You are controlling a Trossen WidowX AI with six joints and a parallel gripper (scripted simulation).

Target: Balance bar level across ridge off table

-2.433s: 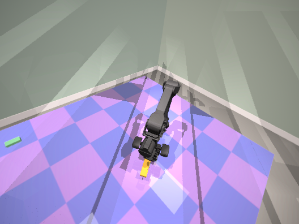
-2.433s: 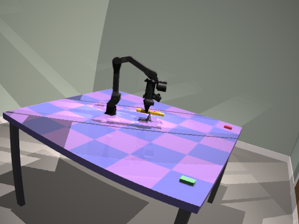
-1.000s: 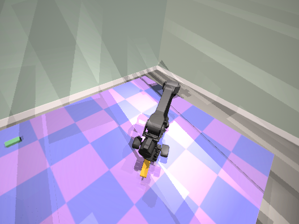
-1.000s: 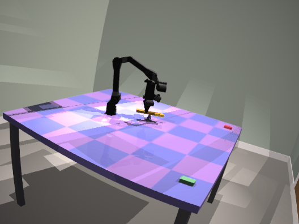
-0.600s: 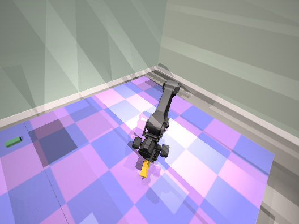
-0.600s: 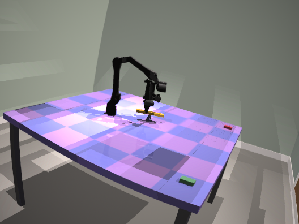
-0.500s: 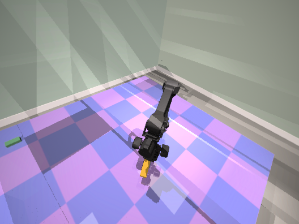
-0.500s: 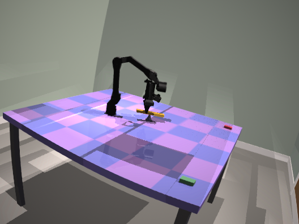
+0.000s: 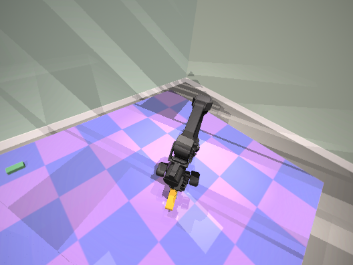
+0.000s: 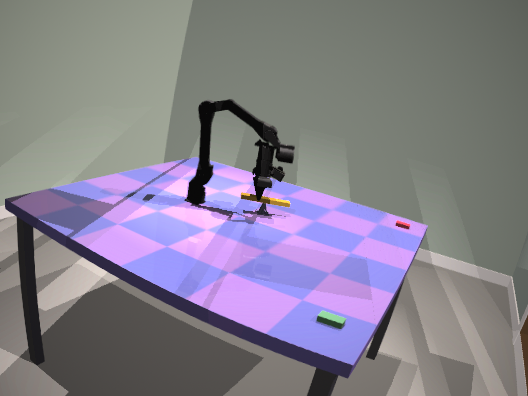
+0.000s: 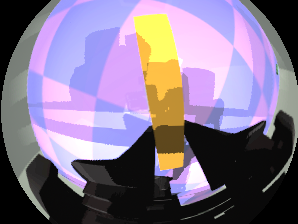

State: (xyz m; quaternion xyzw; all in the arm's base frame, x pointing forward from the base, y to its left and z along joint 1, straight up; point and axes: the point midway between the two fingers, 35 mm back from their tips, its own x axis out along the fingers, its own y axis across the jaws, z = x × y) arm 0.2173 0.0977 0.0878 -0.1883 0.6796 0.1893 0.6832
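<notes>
The orange bar lies 2 cm ahead of my gripper tip and 1 cm to the left of it. The rest, counted from my gripper tip: red block: 52 cm ahead, 40 cm to the left, 5 cm below; then green block: 52 cm ahead, 60 cm to the right, 5 cm below.
</notes>
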